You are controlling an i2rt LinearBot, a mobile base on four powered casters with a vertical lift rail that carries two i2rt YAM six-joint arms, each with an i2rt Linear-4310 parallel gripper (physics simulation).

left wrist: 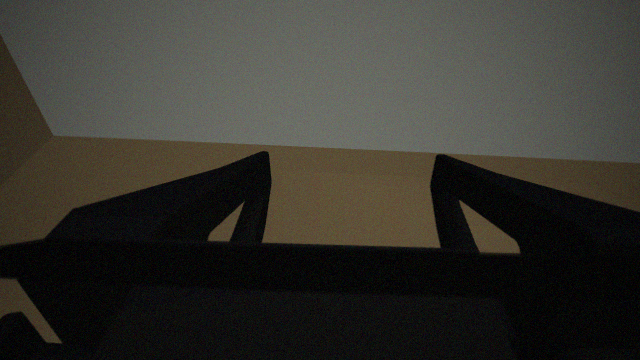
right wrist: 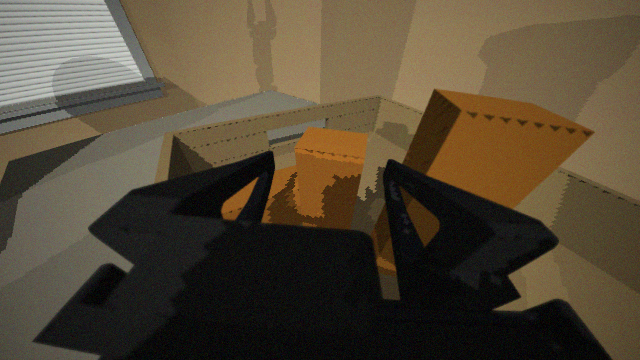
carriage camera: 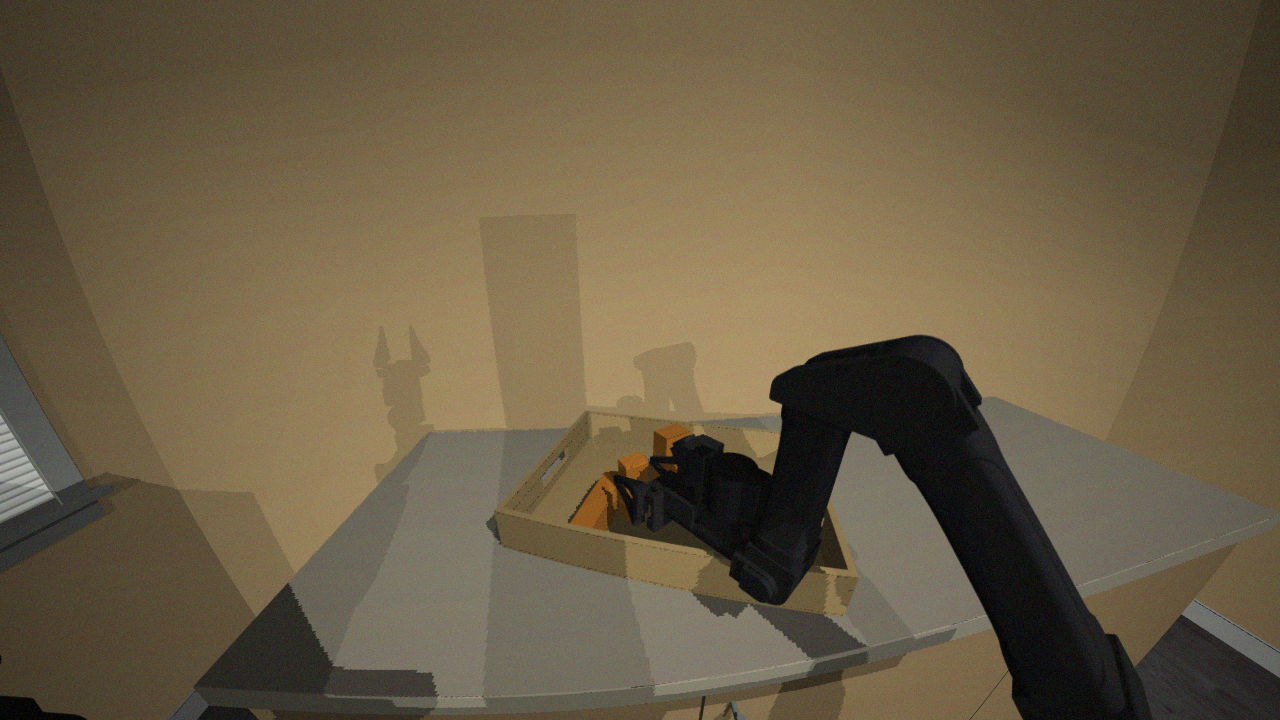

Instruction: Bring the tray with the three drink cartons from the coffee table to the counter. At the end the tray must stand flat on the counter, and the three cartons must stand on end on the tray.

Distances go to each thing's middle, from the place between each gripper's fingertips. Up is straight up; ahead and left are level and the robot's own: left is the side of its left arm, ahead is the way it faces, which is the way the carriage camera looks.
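The tan tray [carriage camera: 534,518] is 42 cm ahead of my left hand, 42 cm to the right of it and 43 cm below it. As for my right hand, I have it 7 cm above the tray, 3 cm short of it and 8 cm to the left of it.
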